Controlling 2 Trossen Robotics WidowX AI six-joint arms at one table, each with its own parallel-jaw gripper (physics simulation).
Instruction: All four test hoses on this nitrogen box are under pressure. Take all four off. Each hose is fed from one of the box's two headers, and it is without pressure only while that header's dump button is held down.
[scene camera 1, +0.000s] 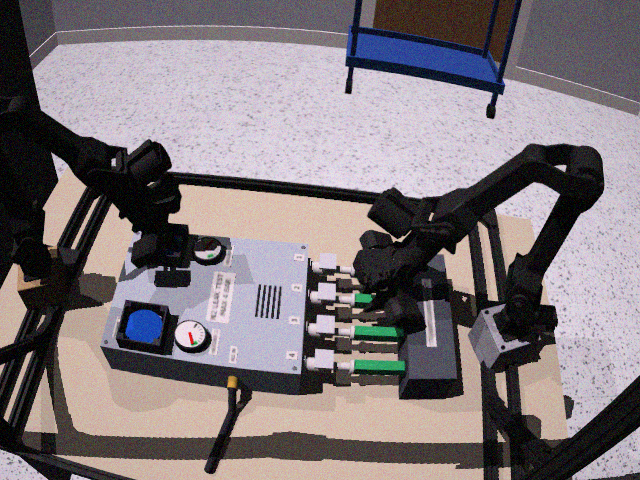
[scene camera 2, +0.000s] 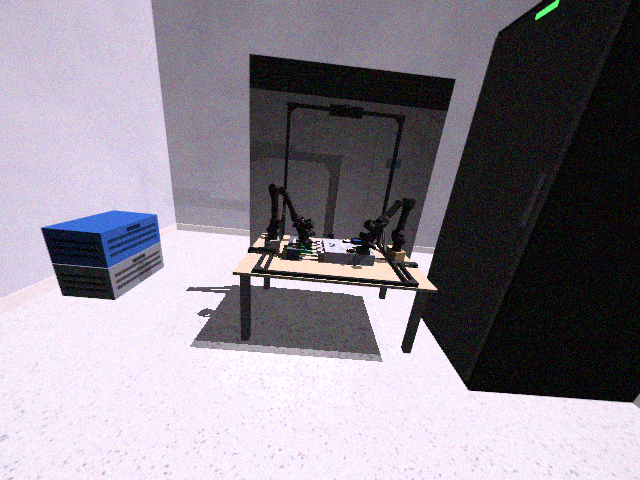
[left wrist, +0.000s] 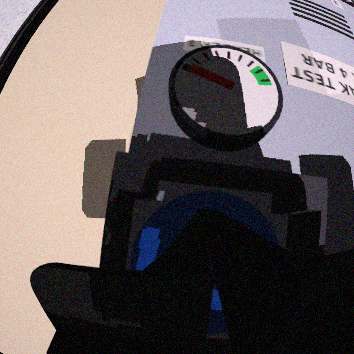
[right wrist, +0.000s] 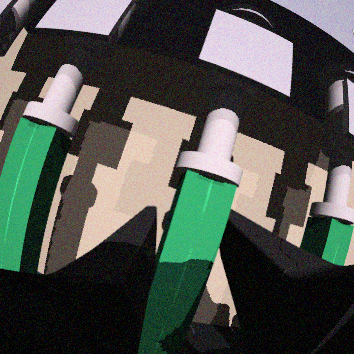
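Pixels of known places: left gripper, fingertip midpoint: (scene camera 1: 176, 248) (left wrist: 206, 218); right gripper, fingertip midpoint: (scene camera 1: 362, 305) (scene camera 2: 309, 249) (right wrist: 186, 216); left arm's base, origin of the base link: (scene camera 1: 37, 267) (scene camera 2: 396, 250); right arm's base, origin of the base link: (scene camera 1: 511, 324) (scene camera 2: 272, 238).
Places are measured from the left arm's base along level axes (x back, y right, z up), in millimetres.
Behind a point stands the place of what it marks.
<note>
The grey nitrogen box (scene camera 1: 261, 276) {x -449, y 140, z -4 mm} (scene camera 2: 339, 250) {x -444, y 91, z -4 mm} lies on the table. My left gripper (scene camera 1: 171, 261) {x -311, y 34, z -2 mm} (left wrist: 206, 218) {x -311, y 34, z -2 mm} (scene camera 2: 365, 244) {x -311, y 34, z -2 mm} is shut and empty. Its tips rest on the far blue dump button (left wrist: 149, 244) {x -307, y 6, z -3 mm}. The gauge (scene camera 1: 208, 250) {x -369, y 67, z 11 mm} (left wrist: 225, 95) {x -362, y 58, z 11 mm} beside it has its red needle away from the green mark. The near dump button (scene camera 1: 144, 326) {x -218, y 204, z 12 mm} is bare. My right gripper (scene camera 1: 385, 301) (right wrist: 186, 216) {x -609, y 229, z -38 mm} (scene camera 2: 304, 238) {x -609, y 229, z -38 mm} is shut on the second green hose (scene camera 1: 364, 298) {x -610, y 229, z -19 mm} (right wrist: 200, 218) {x -609, y 227, z -19 mm}. The first hose (scene camera 1: 346, 270) {x -606, y 155, z -24 mm} (right wrist: 335, 242) {x -631, y 163, z -19 mm} is mostly hidden. The third hose (scene camera 1: 377, 331) {x -603, y 302, z -19 mm} (right wrist: 21, 189) {x -594, y 293, z -19 mm} and fourth hose (scene camera 1: 379, 366) {x -578, y 369, z -19 mm} sit at their ports.
A dark grey block (scene camera 1: 430, 357) {x -661, y 392, z -4 mm} lies at the hoses' far ends. A black supply hose with a yellow fitting (scene camera 1: 232, 382) {x -341, y 319, z -35 mm} leaves the box's front. A blue cart (scene camera 1: 423, 57) stands beyond the table. A blue-grey cabinet (scene camera 2: 118, 252) and a tall black cabinet (scene camera 2: 509, 190) flank the table.
</note>
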